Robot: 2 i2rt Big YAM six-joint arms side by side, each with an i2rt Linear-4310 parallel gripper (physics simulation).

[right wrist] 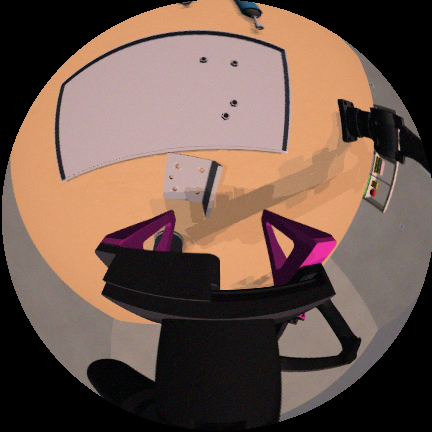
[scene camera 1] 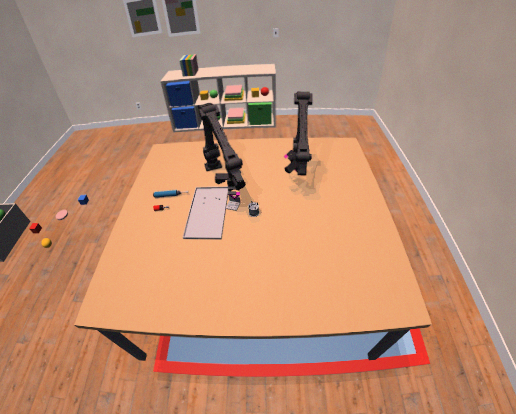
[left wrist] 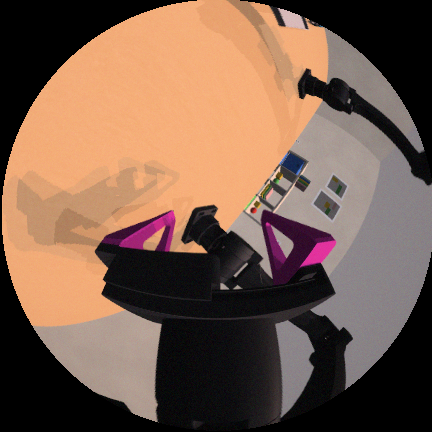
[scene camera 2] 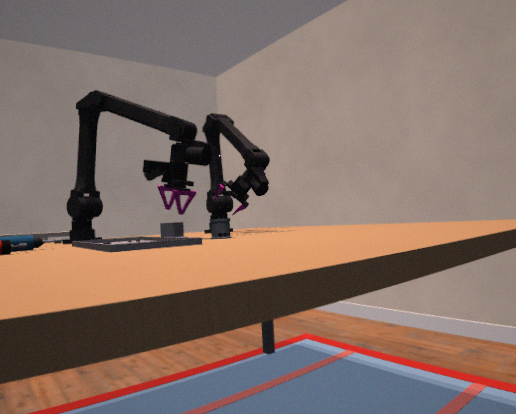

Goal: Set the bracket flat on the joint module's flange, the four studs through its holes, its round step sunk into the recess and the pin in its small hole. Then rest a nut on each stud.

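Frame: origin at the left arm's base, x ahead, y left, z up, level; centimetres.
Seen in the pictures: left gripper, between the fingertips: [left wrist: 217, 214] [scene camera 2: 223, 207]; right gripper, between the fingertips: [right wrist: 217, 214] [scene camera 1: 235, 192] [scene camera 2: 174, 211]; left arm's base, origin of its link: [left wrist: 197, 222]; right arm's base, origin of its link: [right wrist: 346, 120] [scene camera 1: 213, 166] [left wrist: 303, 82].
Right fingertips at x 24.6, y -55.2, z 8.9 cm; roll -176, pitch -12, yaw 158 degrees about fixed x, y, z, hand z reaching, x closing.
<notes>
Pixels of each thing's top centre, then the offset from my right fingertips to it. "spot": a spot on its surface instead.
- joint module, centre of its top: [right wrist: 164, 271] [scene camera 2: 219, 214] [scene camera 1: 253, 204] dx +12.3, dy +7.0, dz -1.5 cm
- tray, centre of its top: [right wrist: 150, 79] [scene camera 2: 128, 239] [scene camera 1: 207, 209] dx +0.4, dy -18.7, dz -7.3 cm
- blue screwdriver-like tool, a spot on its surface: [scene camera 1: 166, 193] spot: dx -22.8, dy -40.5, dz -5.4 cm
- short red-handled tool, centre of its top: [scene camera 2: 5, 240] [scene camera 1: 160, 205] dx -12.9, dy -45.5, dz -5.5 cm
The grey bracket [scene camera 1: 233, 205] [scene camera 2: 172, 230] [right wrist: 187, 180] stands on the table beside the tray, its holed plate facing up and one wall upright. The joint module [scene camera 1: 254, 209] [scene camera 2: 220, 228] [right wrist: 176, 243] stands apart from it; a right finger partly hides it in the right wrist view. Several nuts [right wrist: 234, 63] [right wrist: 225, 116] lie on the tray [scene camera 1: 202, 227] [right wrist: 125, 110]. My right gripper [scene camera 2: 175, 211] [right wrist: 217, 214] is open and empty, pointing down above the bracket area. My left gripper [scene camera 2: 226, 204] [left wrist: 217, 214] is open and empty, tilted above the table, away from the parts.
A blue screwdriver-like tool [scene camera 1: 166, 193] and a short red-handled tool [scene camera 1: 158, 207] lie left of the tray in scene camera 1. The right arm's base [scene camera 1: 212, 165] stands at the table's back edge. A shelf unit [scene camera 1: 220, 71] stands on the floor behind the table.
</notes>
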